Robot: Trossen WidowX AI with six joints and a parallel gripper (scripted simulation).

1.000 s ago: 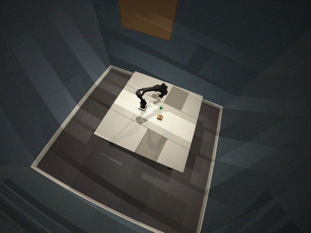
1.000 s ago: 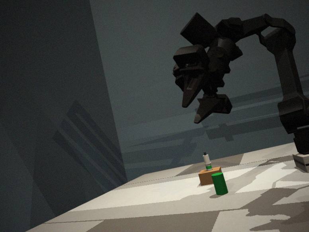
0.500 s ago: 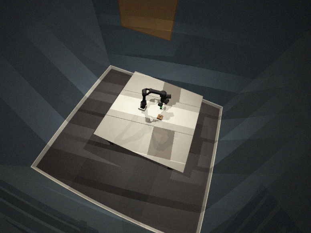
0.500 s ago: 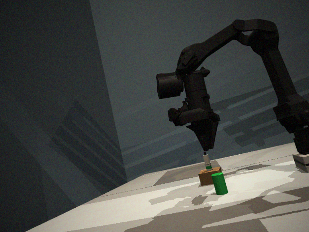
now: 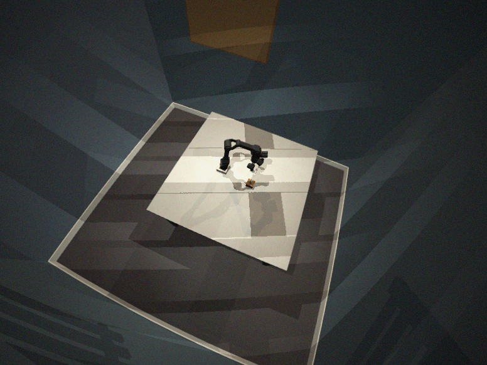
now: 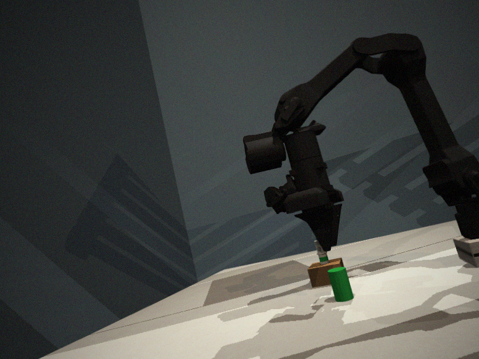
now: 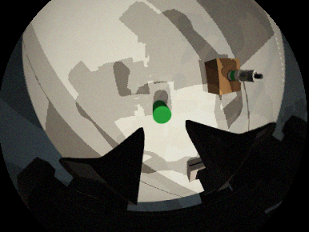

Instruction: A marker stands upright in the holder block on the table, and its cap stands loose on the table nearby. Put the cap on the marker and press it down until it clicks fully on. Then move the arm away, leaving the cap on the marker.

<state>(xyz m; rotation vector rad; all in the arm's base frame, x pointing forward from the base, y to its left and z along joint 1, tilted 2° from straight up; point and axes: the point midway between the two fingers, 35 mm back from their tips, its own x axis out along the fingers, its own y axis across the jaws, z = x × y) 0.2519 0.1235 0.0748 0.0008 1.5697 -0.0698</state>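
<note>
Now: gripper tip 6 cm above the green cap. From my gripper tip the other things lie so: brown holder block: 15 cm to the right, 7 cm below, 5 cm ahead.
</note>
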